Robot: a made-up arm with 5 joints.
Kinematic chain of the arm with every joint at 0, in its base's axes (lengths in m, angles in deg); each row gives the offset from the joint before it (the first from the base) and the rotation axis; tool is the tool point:
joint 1: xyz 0 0.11 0.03 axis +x
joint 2: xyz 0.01 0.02 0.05 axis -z
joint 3: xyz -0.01 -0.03 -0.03 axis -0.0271 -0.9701 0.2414
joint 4: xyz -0.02 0 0.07 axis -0.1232 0.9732 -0.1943
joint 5: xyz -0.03 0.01 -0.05 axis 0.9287 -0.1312 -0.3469
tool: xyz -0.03 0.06 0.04
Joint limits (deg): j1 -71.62..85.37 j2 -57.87..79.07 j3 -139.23..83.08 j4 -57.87..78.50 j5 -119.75..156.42
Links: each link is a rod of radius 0.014 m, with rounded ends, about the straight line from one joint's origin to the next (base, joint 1, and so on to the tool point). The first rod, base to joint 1, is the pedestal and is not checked.
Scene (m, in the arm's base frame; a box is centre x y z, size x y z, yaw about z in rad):
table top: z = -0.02
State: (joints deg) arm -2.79 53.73 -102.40 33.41 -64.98
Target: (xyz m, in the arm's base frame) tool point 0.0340 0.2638 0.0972
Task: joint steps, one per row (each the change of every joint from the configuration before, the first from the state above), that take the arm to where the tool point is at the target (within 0.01 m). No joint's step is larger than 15 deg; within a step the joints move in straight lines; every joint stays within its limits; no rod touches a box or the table.
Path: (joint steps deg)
1: -13.59 -2.80 13.76 1.55 -4.77
2: -13.58 -2.79 13.77 1.55 -4.77
3: -13.59 -2.80 13.76 1.55 -4.78

